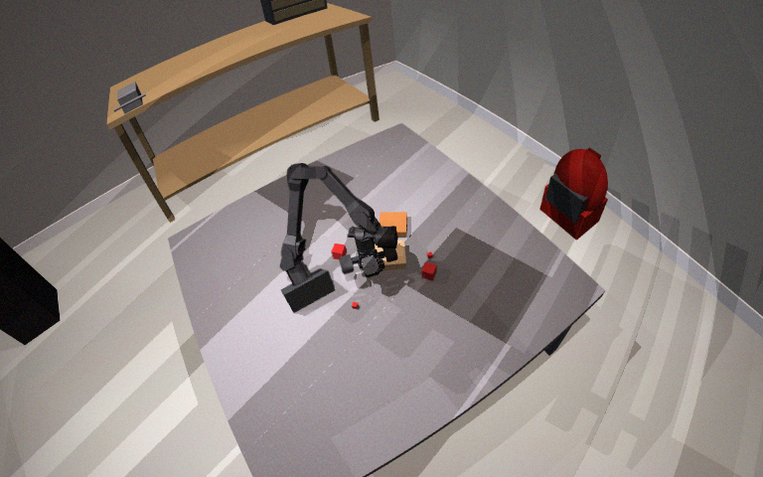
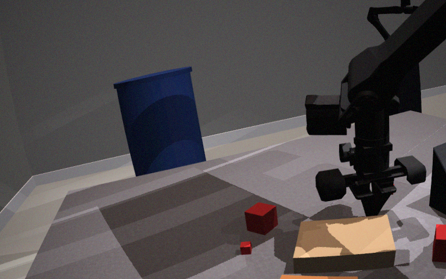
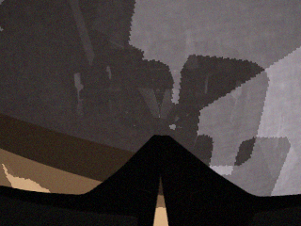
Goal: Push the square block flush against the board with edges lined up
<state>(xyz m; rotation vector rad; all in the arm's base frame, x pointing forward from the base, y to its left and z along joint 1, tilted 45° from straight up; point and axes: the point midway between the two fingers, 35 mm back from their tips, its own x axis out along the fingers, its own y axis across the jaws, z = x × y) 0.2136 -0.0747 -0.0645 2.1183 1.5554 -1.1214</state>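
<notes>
Now: the tan board 80 mm ahead of my gripper tip, 20 mm to the left of it and 10 mm above it. From my gripper tip the other things lie so: orange square block (200 mm ahead, 120 mm to the left, 10 mm above).
</notes>
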